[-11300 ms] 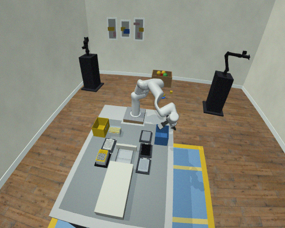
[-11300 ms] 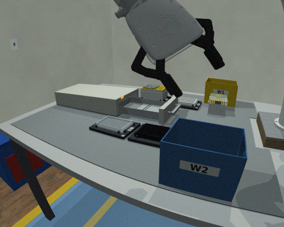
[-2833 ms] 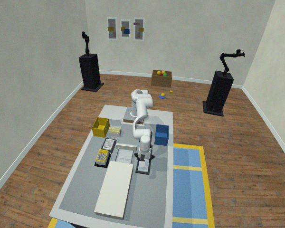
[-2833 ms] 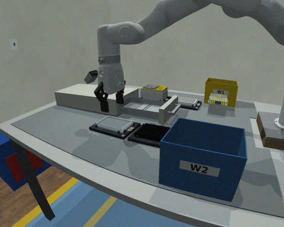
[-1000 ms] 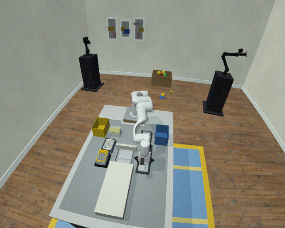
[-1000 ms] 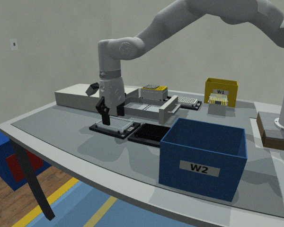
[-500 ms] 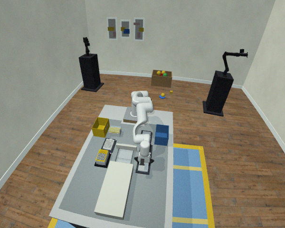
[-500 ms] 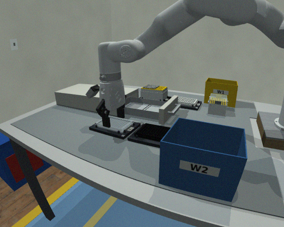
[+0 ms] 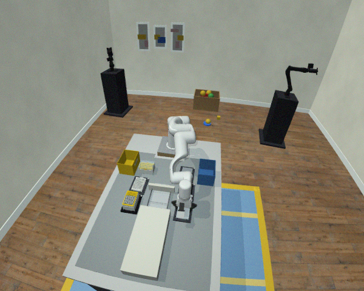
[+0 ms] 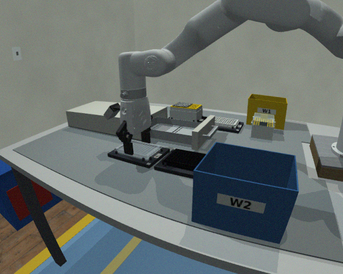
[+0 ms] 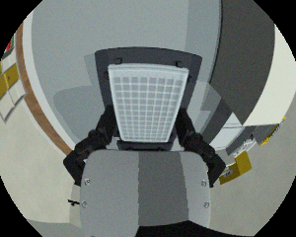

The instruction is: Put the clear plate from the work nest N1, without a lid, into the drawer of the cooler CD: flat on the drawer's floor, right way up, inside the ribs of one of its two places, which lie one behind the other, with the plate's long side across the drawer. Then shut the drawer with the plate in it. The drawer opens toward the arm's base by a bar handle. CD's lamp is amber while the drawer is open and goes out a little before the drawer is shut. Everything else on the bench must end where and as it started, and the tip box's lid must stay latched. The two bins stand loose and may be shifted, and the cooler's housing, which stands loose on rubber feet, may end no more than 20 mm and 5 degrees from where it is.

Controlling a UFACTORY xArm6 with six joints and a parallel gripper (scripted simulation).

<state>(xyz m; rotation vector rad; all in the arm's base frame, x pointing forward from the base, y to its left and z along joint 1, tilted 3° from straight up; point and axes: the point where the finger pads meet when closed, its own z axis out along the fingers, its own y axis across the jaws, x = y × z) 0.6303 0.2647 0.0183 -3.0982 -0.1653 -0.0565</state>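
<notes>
My gripper is now 1 cm above the clear plate. Round my hand: black plate 17 cm behind, 2 cm to the right, 1 cm below; then drawer 3 cm behind, 19 cm to the right, 1 cm below; then nest 3 cm below.
</notes>
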